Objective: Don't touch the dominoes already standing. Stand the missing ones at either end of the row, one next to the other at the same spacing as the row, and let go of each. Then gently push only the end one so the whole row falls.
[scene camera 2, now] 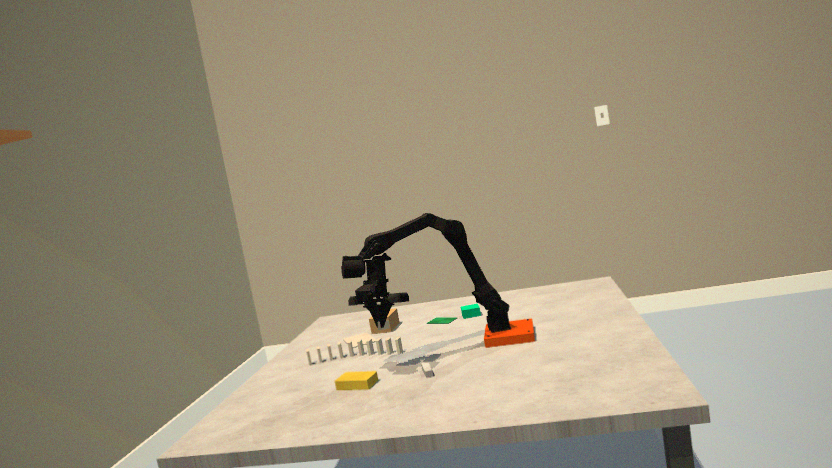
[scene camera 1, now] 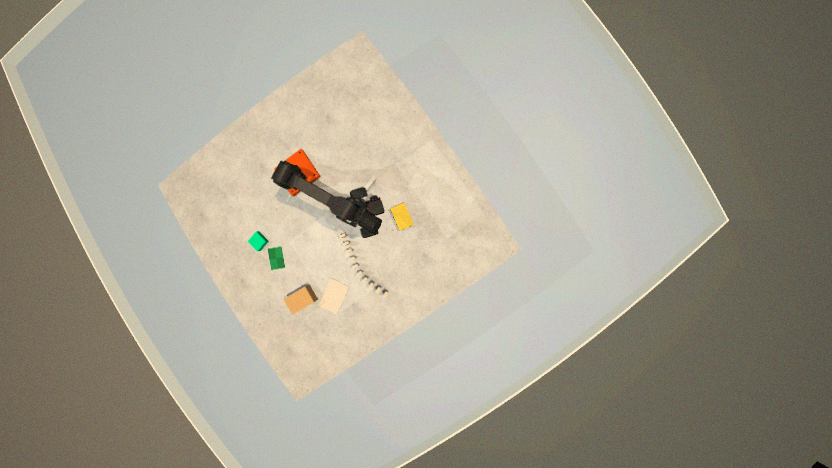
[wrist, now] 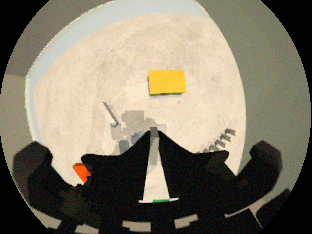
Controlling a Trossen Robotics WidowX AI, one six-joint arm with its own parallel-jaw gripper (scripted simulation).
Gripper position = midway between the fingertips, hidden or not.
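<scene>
My gripper [scene camera 2: 380,327]. In the wrist view, a yellow block [wrist: 168,81]; there too, my gripper [wrist: 153,133].
</scene>
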